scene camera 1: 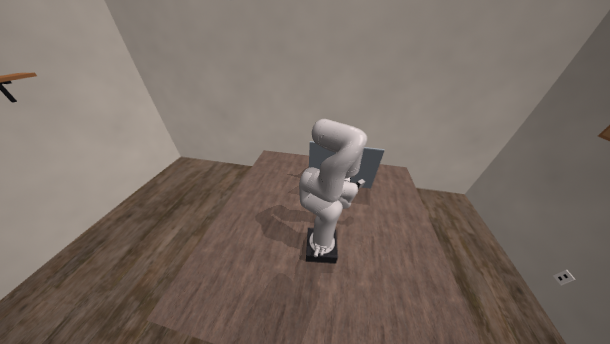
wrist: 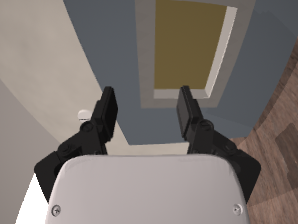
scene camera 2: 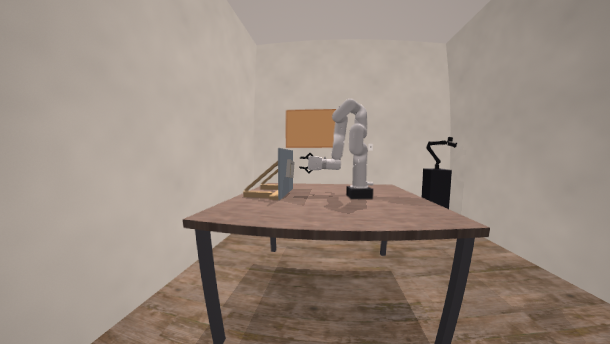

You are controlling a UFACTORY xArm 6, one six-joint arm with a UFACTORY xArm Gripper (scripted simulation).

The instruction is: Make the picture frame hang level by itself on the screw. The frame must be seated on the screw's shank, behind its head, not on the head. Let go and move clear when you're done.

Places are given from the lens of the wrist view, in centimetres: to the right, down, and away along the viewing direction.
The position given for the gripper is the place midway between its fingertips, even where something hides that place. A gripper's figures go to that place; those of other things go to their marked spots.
gripper (wrist: 146, 97): 0, -1, 14
picture frame (wrist: 200, 51): 7, -8, 18
